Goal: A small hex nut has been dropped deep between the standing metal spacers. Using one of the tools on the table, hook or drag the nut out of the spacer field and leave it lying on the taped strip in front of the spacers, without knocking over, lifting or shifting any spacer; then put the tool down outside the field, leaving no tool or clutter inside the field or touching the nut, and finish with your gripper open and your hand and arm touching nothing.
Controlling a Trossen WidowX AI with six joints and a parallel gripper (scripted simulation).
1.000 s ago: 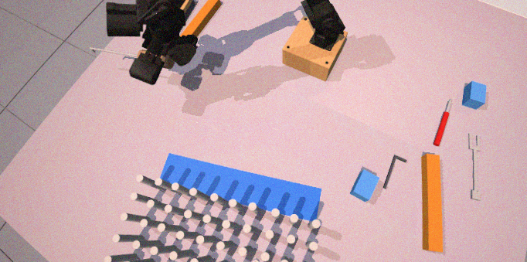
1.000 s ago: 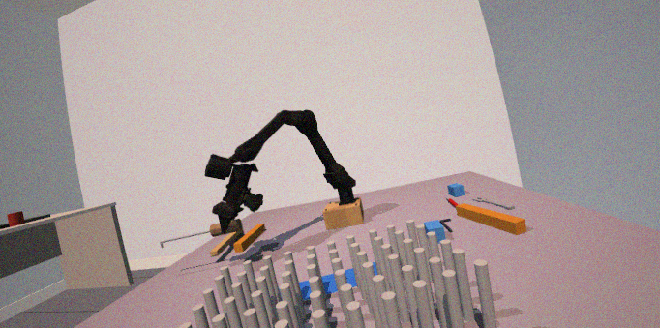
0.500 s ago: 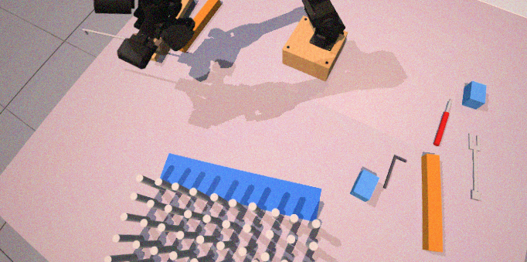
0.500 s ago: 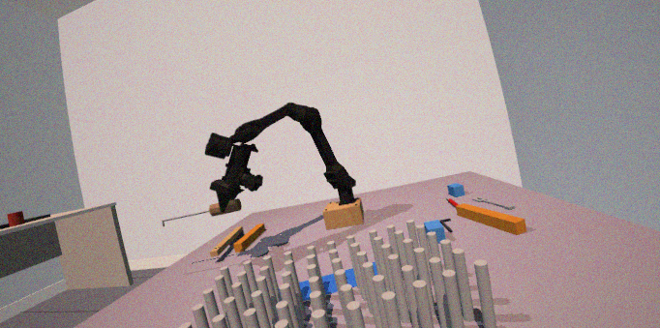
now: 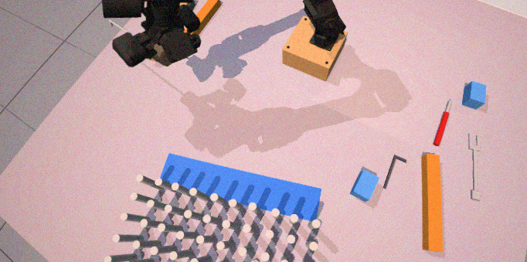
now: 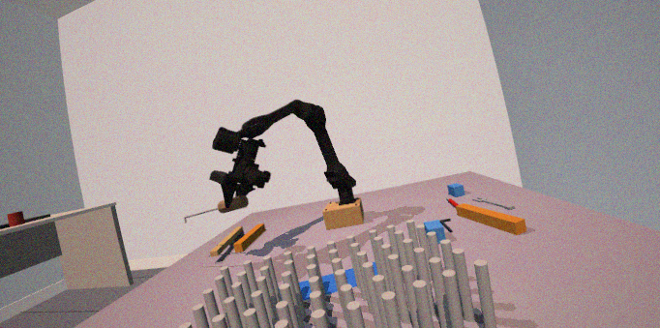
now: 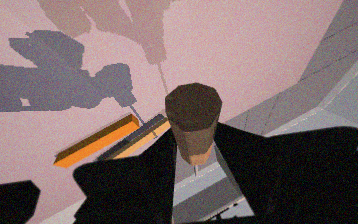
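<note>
The tool with brown wooden handle is 2 cm behind my gripper tip, 10 cm to the right of it and 1 cm below it. Also, from my gripper tip: blue taped strip: 15 cm ahead, 29 cm to the left, 18 cm below; then red screwdriver: 27 cm behind, 69 cm to the left, 17 cm below; then black hex key: 8 cm behind, 61 cm to the left, 18 cm below.
</note>
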